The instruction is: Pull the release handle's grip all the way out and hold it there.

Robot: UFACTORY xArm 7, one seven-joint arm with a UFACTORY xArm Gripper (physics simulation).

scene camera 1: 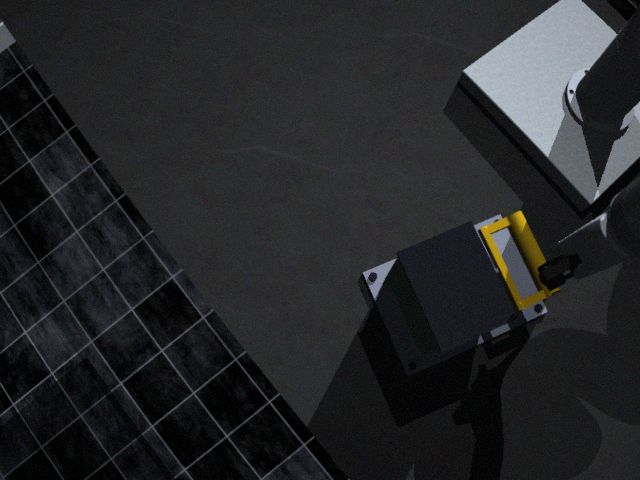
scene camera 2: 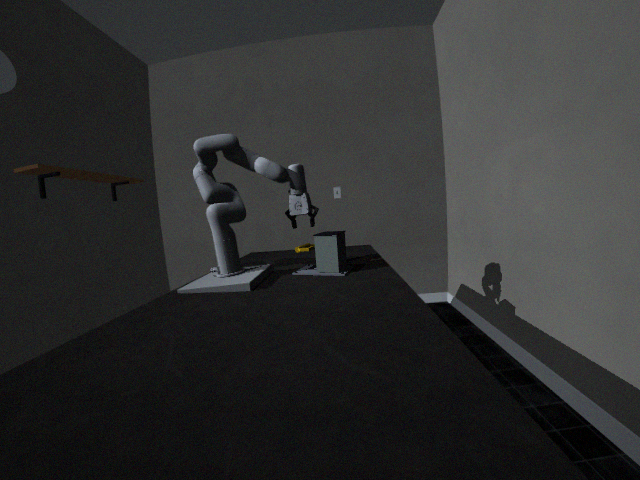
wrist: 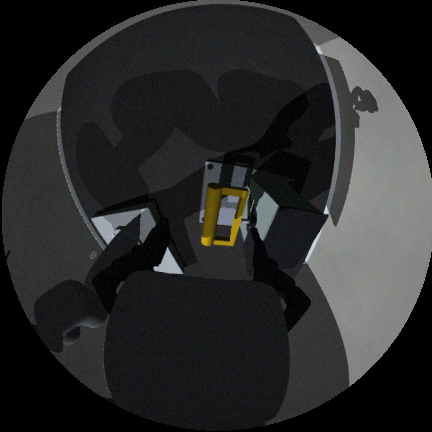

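The release handle (scene camera 1: 528, 237) (scene camera 2: 303, 248) (wrist: 212, 215) is a yellow rectangular frame with a thick round grip bar on its outer side. It stands out from the side of a dark-topped, pale green box (scene camera 1: 449, 289) (scene camera 2: 328, 253) (wrist: 297, 235), above a light base plate (scene camera 1: 379, 273) (wrist: 210, 175). My gripper (scene camera 2: 303, 225) (wrist: 207, 232) is open and empty, pointing down, and hangs above the handle, apart from it. In the wrist view the grip bar shows between the two fingertips, lower down. In scene camera 1 the dark fingers overlap one end of the bar.
The arm's white base block (scene camera 1: 537, 77) (scene camera 2: 227, 281) stands on the dark table on the side that the grip faces. The box rises right beside the handle. A wooden shelf (scene camera 2: 77, 173) is on the left wall.
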